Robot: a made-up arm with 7 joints. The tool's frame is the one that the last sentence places.
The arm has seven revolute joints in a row. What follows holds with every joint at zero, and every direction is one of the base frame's.
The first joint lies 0.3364 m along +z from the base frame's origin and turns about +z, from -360 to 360 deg.
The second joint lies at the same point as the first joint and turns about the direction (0, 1, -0.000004), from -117.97 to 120 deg.
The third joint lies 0.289 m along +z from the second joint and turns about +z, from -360 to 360 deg.
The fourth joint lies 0.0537 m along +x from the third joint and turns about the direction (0, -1, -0.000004), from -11 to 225 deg.
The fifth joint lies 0.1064 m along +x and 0.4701 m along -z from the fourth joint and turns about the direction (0, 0.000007, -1), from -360 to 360 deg.
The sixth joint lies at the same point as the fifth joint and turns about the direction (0, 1, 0.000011), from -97 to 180 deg.
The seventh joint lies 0.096 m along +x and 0.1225 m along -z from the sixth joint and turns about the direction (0, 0.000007, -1), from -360 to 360 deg.
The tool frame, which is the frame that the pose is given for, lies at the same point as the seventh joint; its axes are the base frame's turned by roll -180, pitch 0 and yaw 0 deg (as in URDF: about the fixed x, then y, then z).
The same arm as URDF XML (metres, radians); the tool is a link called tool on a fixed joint. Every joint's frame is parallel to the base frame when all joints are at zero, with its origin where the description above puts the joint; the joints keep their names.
<robot name="arm">
  <link name="base"/>
  <link name="link1"/>
  <link name="link2"/>
  <link name="link3"/>
  <link name="link4"/>
  <link name="link5"/>
  <link name="link6"/>
  <link name="link7"/>
  <link name="tool"/>
  <joint name="joint 1" type="revolute">
    <parent link="base"/>
    <child link="link1"/>
    <origin xyz="0.0000 0.0000 0.3364"/>
    <axis xyz="0 0 1"/>
    <limit lower="-6.2832" upper="6.2832"/>
  </joint>
  <joint name="joint 2" type="revolute">
    <parent link="link1"/>
    <child link="link2"/>
    <origin xyz="0.0000 0.0000 0.0000"/>
    <axis xyz="0 1 0"/>
    <limit lower="-2.0590" upper="2.0944"/>
  </joint>
  <joint name="joint 3" type="revolute">
    <parent link="link2"/>
    <child link="link3"/>
    <origin xyz="0.0000 0.0000 0.2890"/>
    <axis xyz="0 0 1"/>
    <limit lower="-6.2832" upper="6.2832"/>
  </joint>
  <joint name="joint 4" type="revolute">
    <parent link="link3"/>
    <child link="link4"/>
    <origin xyz="0.0537 0.0000 0.0000"/>
    <axis xyz="0 -1 0"/>
    <limit lower="-0.1920" upper="3.9270"/>
  </joint>
  <joint name="joint 5" type="revolute">
    <parent link="link4"/>
    <child link="link5"/>
    <origin xyz="0.1064 0.0000 -0.4701"/>
    <axis xyz="0 0 -1"/>
    <limit lower="-6.2832" upper="6.2832"/>
  </joint>
  <joint name="joint 6" type="revolute">
    <parent link="link5"/>
    <child link="link6"/>
    <origin xyz="0.0000 0.0000 0.0000"/>
    <axis xyz="0 1 0"/>
    <limit lower="-1.6930" upper="3.1416"/>
  </joint>
  <joint name="joint 7" type="revolute">
    <parent link="link6"/>
    <child link="link7"/>
    <origin xyz="0.0960 0.0000 -0.1225"/>
    <axis xyz="0 0 -1"/>
    <limit lower="-6.2832" upper="6.2832"/>
  </joint>
  <joint name="tool_joint" type="fixed">
    <parent link="link7"/>
    <child link="tool"/>
    <origin xyz="0.0000 0.0000 0.0000" rpy="3.1416 0.0000 0.0000"/>
  </joint>
</robot>

